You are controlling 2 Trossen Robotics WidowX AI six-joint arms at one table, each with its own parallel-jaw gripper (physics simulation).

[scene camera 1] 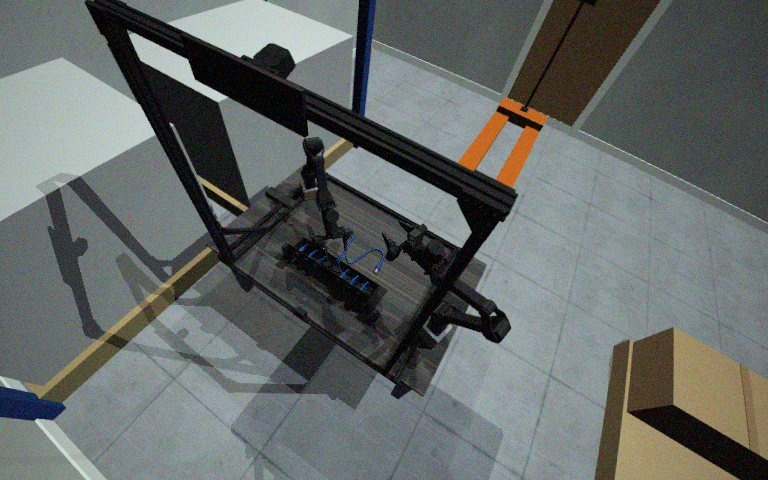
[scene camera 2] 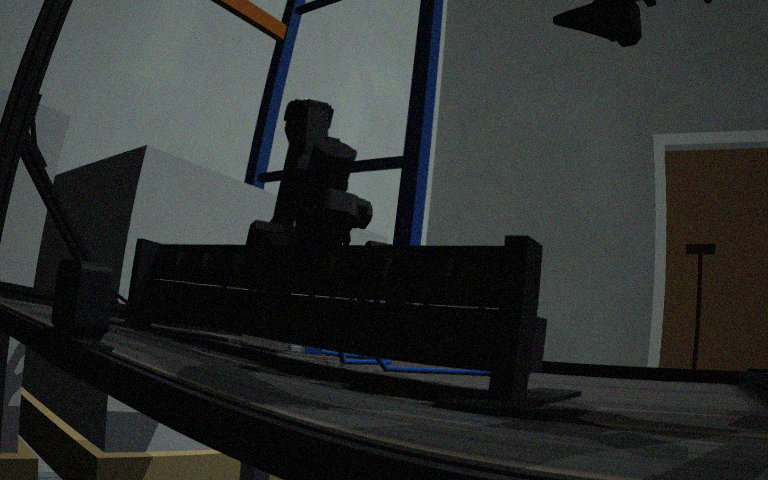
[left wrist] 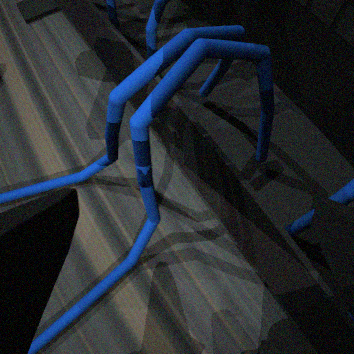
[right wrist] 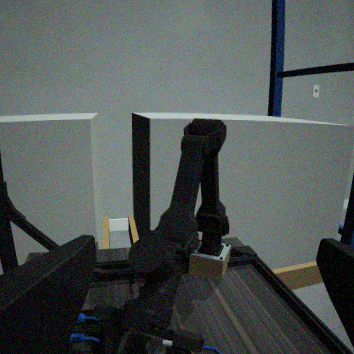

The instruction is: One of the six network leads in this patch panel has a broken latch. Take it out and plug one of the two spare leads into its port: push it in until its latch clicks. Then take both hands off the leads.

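Places are measured from the left arm's base along level axes (x ahead, y left, z up), in centimetres.
Where they show: left gripper, fingertip midpoint: point(scene camera 1: 336, 253) point(left wrist: 200, 206); right gripper, fingertip midpoint: point(scene camera 1: 390, 226) point(scene camera 2: 533, 3) point(right wrist: 209, 250); left arm's base at its link origin: point(scene camera 1: 310, 184) point(right wrist: 210, 248); right arm's base at its link origin: point(scene camera 1: 436, 326).
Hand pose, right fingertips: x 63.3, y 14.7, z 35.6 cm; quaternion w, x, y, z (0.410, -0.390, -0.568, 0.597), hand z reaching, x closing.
Each offset is from my right fingertips to the top centre of the thing. "spot": to the spot under its first point. Level surfaces: height alone.
The black patch panel @(dx -8.3, dy -20.1, dz -31.6 cm) point(scene camera 1: 332, 278) point(scene camera 2: 392, 305) lies across the wooden table @(dz -42.6 cm) point(scene camera 1: 403, 297), with several blue leads @(spot: dx -18.1, dy -25.5, dz -33.4 cm) point(scene camera 1: 313, 253) @(spot: dx -22.3, dy -28.6, dz -33.6 cm) point(right wrist: 82, 318) plugged into it. Two blue spare leads @(spot: dx -15.3, dy +0.5, dz -42.1 cm) point(scene camera 1: 367, 255) @(spot: dx -14.5, dy -12.7, dz -34.6 cm) point(left wrist: 140, 140) loop over the table beside the panel; one also shows under the panel in scene camera 2 point(scene camera 2: 430, 369). One spare's pale plug @(dx -5.2, dy +2.4, dz -41.2 cm) point(scene camera 1: 376, 270) lies on the wood. My left gripper point(scene camera 1: 348, 235) point(scene camera 2: 325, 200) is open and empty, low over the spare leads' arches by the panel's middle. My right gripper point(scene camera 1: 388, 247) is open and empty, above the table right of the spare leads. I cannot tell which lead has the broken latch.
A black gantry frame point(scene camera 1: 411, 157) spans the table, with posts at its corners. The left arm point(right wrist: 197, 189) stands on its base at the table's far end. Grey partitions point(right wrist: 267, 182) and a blue hand truck point(scene camera 2: 422, 119) stand beyond the table.
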